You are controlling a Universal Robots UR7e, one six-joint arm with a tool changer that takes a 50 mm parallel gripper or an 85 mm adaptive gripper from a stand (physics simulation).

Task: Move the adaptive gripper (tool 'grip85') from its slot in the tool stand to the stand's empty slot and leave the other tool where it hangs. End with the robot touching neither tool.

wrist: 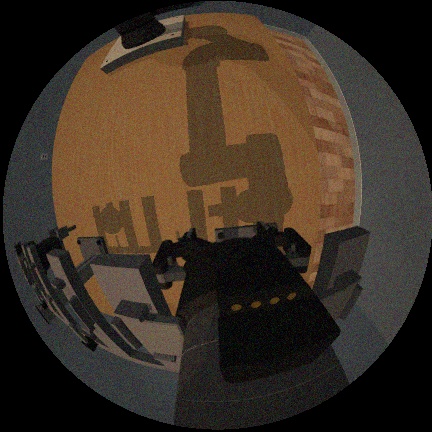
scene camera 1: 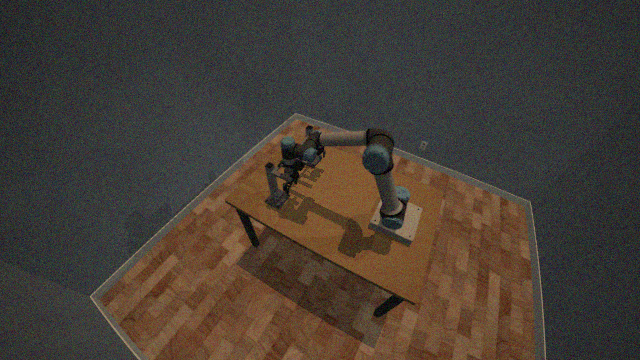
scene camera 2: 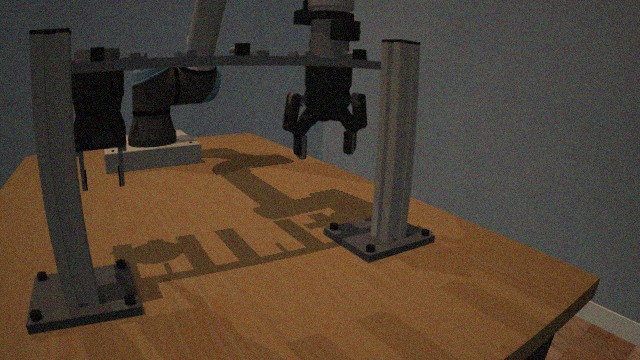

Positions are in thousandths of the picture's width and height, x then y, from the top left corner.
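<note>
A tool stand (scene camera 2: 124, 818) is visible, the tool stand (wrist: 300, 654) and the tool stand (scene camera 1: 435, 549) likewise. A 50 mm gripper (scene camera 2: 152, 271) is visible, also the 50 mm gripper (wrist: 126, 557). An adaptive gripper (scene camera 2: 512, 271) is visible, also the adaptive gripper (wrist: 557, 635).
</note>
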